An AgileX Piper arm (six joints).
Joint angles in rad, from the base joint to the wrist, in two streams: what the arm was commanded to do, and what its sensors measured. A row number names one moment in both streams.
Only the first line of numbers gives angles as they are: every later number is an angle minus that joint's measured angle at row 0.
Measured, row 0:
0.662 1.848 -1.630 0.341 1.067 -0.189
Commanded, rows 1 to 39:
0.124 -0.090 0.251 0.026 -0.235 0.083
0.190 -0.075 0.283 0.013 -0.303 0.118
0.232 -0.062 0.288 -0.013 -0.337 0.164
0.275 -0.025 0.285 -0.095 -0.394 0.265
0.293 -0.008 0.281 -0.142 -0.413 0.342
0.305 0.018 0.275 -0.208 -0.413 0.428
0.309 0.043 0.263 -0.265 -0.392 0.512
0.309 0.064 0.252 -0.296 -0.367 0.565
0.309 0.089 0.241 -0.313 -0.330 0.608
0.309 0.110 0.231 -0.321 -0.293 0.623
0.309 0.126 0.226 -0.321 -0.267 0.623
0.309 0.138 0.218 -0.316 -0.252 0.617
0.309 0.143 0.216 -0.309 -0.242 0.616
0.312 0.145 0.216 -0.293 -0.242 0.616
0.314 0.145 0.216 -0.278 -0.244 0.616
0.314 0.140 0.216 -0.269 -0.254 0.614
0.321 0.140 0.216 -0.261 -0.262 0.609
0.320 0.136 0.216 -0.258 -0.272 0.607
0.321 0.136 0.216 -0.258 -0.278 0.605
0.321 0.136 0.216 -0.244 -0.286 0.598
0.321 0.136 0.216 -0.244 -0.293 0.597
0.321 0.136 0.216 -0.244 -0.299 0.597
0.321 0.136 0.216 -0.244 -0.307 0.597
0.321 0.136 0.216 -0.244 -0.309 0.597
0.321 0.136 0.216 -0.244 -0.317 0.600
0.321 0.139 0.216 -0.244 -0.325 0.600
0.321 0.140 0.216 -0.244 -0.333 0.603
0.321 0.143 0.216 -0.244 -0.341 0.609
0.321 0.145 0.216 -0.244 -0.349 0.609
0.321 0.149 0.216 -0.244 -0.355 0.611
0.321 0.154 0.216 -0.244 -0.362 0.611
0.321 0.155 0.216 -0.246 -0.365 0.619
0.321 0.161 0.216 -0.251 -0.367 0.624
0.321 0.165 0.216 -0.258 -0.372 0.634
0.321 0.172 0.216 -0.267 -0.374 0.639
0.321 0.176 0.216 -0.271 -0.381 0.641
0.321 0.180 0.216 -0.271 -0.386 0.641
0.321 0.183 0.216 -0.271 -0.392 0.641
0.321 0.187 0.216 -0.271 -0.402 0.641
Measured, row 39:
0.318 0.174 0.222 -0.256 -0.367 0.634
